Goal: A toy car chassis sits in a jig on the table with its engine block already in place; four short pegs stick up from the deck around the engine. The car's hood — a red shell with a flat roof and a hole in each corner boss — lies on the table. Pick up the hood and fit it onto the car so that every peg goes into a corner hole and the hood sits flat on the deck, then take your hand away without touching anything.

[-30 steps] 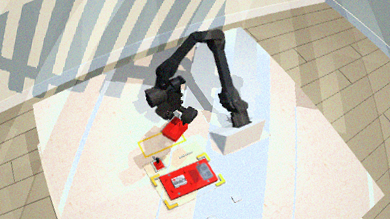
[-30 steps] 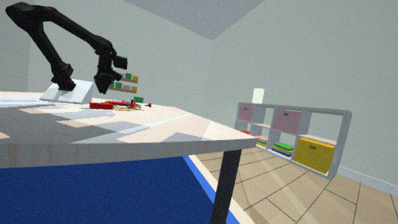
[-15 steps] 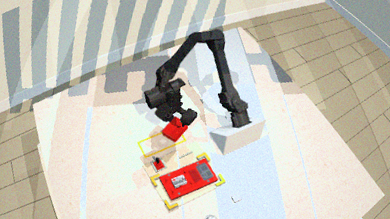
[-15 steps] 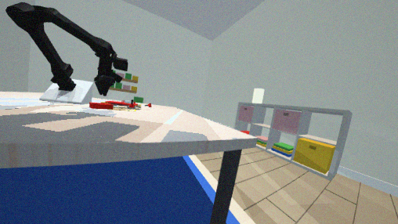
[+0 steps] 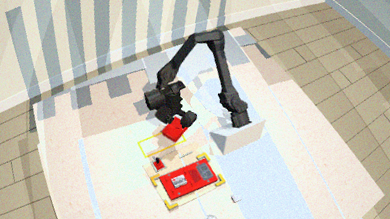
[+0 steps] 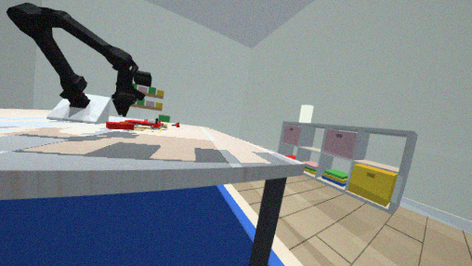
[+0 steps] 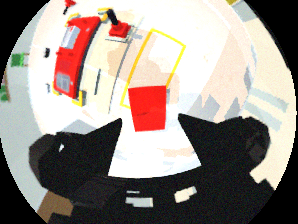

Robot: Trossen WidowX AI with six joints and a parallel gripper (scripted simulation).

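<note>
Right now my gripper tip is 40 mm above the red hood.
</note>
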